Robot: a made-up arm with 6 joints. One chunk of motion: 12 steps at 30 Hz.
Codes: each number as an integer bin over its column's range. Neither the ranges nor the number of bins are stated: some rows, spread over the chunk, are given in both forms.
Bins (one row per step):
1: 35 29 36 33 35 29
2: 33 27 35 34 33 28
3: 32 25 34 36 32 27
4: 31 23 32 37 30 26
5: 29 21 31 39 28 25
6: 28 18 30 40 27 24
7: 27 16 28 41 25 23
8: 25 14 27 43 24 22
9: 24 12 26 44 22 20
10: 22 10 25 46 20 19
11: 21 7 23 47 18 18
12: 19 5 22 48 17 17
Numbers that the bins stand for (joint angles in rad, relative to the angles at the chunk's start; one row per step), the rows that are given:
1: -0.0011 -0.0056 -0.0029 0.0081 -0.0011 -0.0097
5: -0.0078 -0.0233 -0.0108 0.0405 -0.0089 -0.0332
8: -0.0122 -0.0389 -0.0171 0.0621 -0.0133 -0.0508
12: -0.0189 -0.0589 -0.0251 0.0890 -0.0211 -0.0802
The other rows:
2: -0.0033 -0.0100 -0.0044 0.0135 -0.0033 -0.0156
3: -0.0044 -0.0144 -0.0060 0.0243 -0.0044 -0.0214
4: -0.0056 -0.0189 -0.0092 0.0297 -0.0067 -0.0273
6: -0.0089 -0.0300 -0.0124 0.0459 -0.0100 -0.0390
7: -0.0100 -0.0344 -0.0156 0.0513 -0.0122 -0.0449
9: -0.0133 -0.0433 -0.0187 0.0675 -0.0156 -0.0625
10: -0.0156 -0.0478 -0.0203 0.0783 -0.0178 -0.0684
11: -0.0167 -0.0544 -0.0235 0.0837 -0.0200 -0.0743

